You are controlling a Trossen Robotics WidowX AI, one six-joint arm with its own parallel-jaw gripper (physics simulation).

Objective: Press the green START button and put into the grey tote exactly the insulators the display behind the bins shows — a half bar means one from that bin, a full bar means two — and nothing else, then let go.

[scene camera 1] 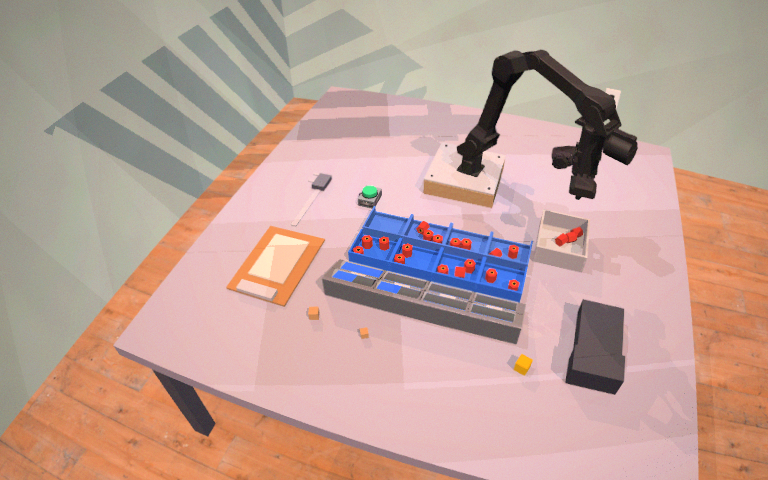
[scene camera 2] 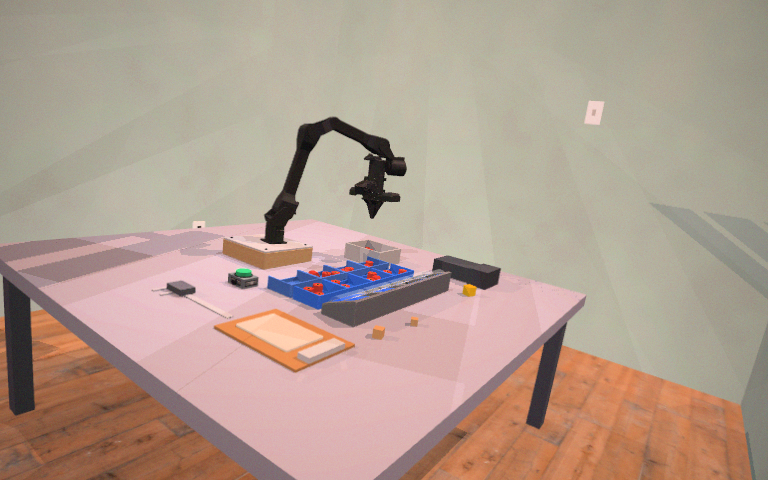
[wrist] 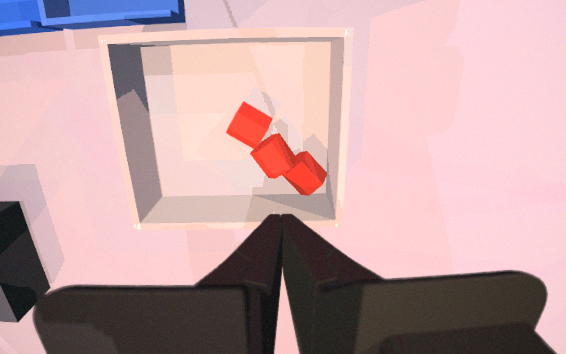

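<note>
The grey tote holds three red insulators lying on their sides in a touching row; one insulator lies at the row's upper left in the wrist view. My gripper is shut and empty, high above the tote. The blue bins hold more red insulators; the rear left bin is empty. The display shows a full blue bar above a half bar at the far left, and a lower half bar in the second column. The green START button stands left of the bins.
A black block stands in front of the tote. A yellow cube and two orange cubes lie before the display. An orange board and a plug with a pale strip lie at the left.
</note>
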